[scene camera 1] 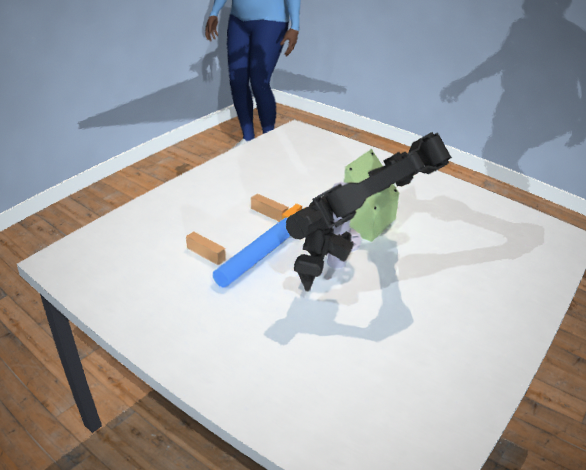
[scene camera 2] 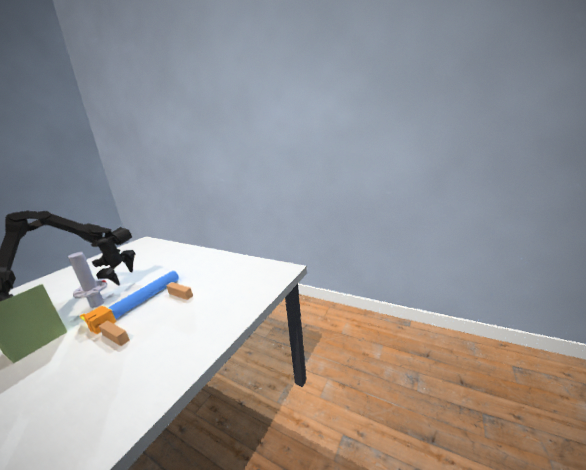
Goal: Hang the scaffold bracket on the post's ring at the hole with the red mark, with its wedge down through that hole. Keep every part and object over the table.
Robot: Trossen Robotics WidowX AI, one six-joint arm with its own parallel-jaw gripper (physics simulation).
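The scaffold bracket lies on the table, with a long blue tube [scene camera 1: 255,254] [scene camera 2: 145,295] and an orange head [scene camera 1: 292,210] [scene camera 2: 100,318]. Its yellow wedge [scene camera 2: 83,317] shows at the end of the head in scene camera 2. The pale lilac post [scene camera 2: 81,270] stands upright beside the bracket, with a holed ring low around it. The red mark [scene camera 2: 104,281] is on the ring's side towards the gripper. In scene camera 1 the arm hides most of the post. My gripper [scene camera 1: 317,283] [scene camera 2: 125,276] is open and empty, pointing down above the table beside the post and the tube.
Two brown blocks [scene camera 1: 205,247] [scene camera 1: 269,206] [scene camera 2: 180,290] [scene camera 2: 114,333] lie along the bracket's far side from the post. A green panel [scene camera 1: 372,220] [scene camera 2: 32,322] stands near the post, partly behind the arm in scene camera 1. A person [scene camera 1: 257,65] stands beyond the table [scene camera 1: 150,320] [scene camera 2: 225,285].
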